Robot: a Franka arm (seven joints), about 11 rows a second.
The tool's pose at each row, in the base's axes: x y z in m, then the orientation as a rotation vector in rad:
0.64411, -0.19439, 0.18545, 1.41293, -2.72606, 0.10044
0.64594, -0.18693, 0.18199, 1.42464, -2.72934, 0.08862
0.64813, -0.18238, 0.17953, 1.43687, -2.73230, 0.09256
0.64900, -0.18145, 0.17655, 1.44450, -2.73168, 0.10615
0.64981, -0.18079, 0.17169, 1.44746, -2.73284, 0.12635
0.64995, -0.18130, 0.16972, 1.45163, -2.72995, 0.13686
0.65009, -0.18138, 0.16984, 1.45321, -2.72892, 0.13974
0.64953, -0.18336, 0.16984, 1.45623, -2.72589, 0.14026
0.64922, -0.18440, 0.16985, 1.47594, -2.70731, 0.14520
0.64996, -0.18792, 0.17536, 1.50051, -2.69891, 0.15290
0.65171, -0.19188, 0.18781, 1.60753, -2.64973, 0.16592
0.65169, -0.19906, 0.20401, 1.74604, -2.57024, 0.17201
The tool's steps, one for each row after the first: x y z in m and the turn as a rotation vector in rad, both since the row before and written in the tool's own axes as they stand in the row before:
-0.00743, 0.00289, 0.00272, -0.00304, -0.01074, -0.00577
-0.00517, 0.00086, 0.00203, 0.00626, -0.00641, -0.00581
-0.00148, -0.00011, 0.00288, 0.00949, 0.00095, -0.00421
-0.00137, -0.00012, 0.00478, 0.01300, 0.00326, -0.00091
0.00019, -0.00030, 0.00201, 0.00606, 0.00324, -0.00310
0.00000, -0.00017, -0.00011, 0.00168, 0.00088, -0.00117
0.00195, -0.00063, 0.00020, -0.00014, 0.00118, -0.00269
0.00103, -0.00032, 0.00010, 0.00054, 0.00707, -0.01713
0.00305, -0.00283, -0.00510, 0.00734, -0.00240, -0.01617
0.00356, -0.00434, -0.01193, 0.01629, -0.00877, -0.07477
0.00776, -0.00443, -0.01530, 0.01201, -0.00877, -0.10196

